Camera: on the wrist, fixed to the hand. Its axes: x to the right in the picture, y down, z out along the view.
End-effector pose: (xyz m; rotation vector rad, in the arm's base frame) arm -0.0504 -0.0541 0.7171 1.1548 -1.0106 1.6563
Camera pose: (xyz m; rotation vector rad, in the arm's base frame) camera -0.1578 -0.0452 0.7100 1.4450 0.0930 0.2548
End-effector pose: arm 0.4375 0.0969 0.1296 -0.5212 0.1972 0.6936
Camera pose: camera 0.3853 0.1507 0.0518 -0.4326 -0.3612 -0.8654
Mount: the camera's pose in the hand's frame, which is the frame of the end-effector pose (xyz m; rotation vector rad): 0.0171 0.0994 -0.0387 0.0316 -0.1461 -1.6342
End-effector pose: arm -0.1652 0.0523 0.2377 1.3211 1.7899 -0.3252
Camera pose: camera -0.0981 0.1285 0.2746 -0.4494 2.3159 -1.2275
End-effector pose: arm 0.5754 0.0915 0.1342 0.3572 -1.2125 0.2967
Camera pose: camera 0.5734 0.1985 0.1493 1.2607 -0.7259 -1.1313
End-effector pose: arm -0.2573 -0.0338 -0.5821 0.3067 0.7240 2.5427
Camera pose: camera -0.3229 -0.1164 -0.5590 -0.1102 0.5454 0.9435
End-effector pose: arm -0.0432 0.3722 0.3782 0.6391 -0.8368 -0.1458
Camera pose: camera -0.0157 0.4642 0.4278 1.2201 -0.2585 -1.6627
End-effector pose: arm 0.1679 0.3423 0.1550 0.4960 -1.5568 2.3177
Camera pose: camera 0.1051 0.3430 0.0671 1.2878 -0.5501 0.9892
